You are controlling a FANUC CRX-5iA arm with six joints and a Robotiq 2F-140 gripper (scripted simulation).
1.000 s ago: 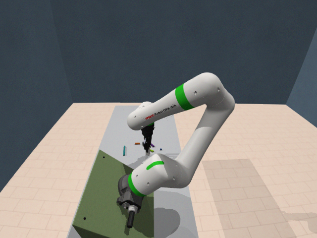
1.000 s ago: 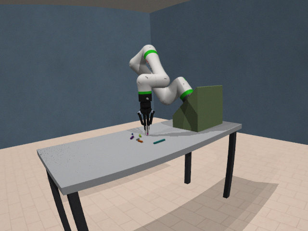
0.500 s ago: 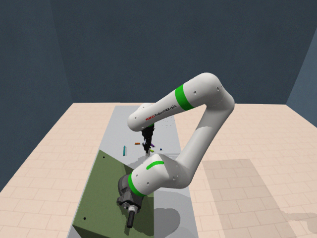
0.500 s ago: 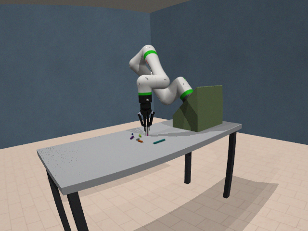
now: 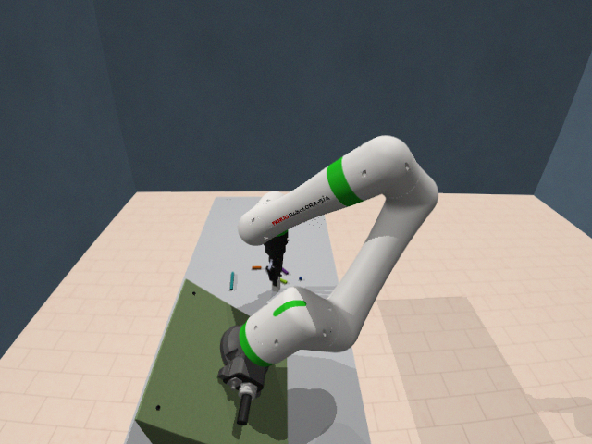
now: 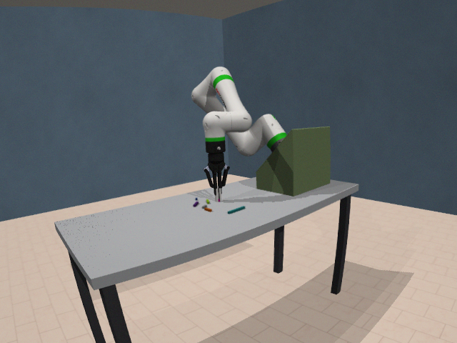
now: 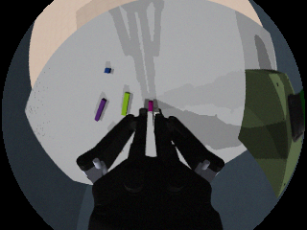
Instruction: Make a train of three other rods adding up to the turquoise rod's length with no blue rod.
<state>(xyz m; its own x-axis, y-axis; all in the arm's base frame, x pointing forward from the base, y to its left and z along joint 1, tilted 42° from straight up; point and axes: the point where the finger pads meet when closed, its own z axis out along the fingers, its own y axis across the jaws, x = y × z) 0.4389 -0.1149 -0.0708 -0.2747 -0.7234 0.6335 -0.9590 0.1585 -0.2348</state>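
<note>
Now: the magenta rod 30 mm below my hand. Also, from my hand: small blue rod 100 mm to the right, 70 mm ahead, 30 mm below; then purple rod 120 mm ahead, 30 mm below, 20 mm to the right; then lime rod 50 mm ahead, 30 mm below, 20 mm to the right.
</note>
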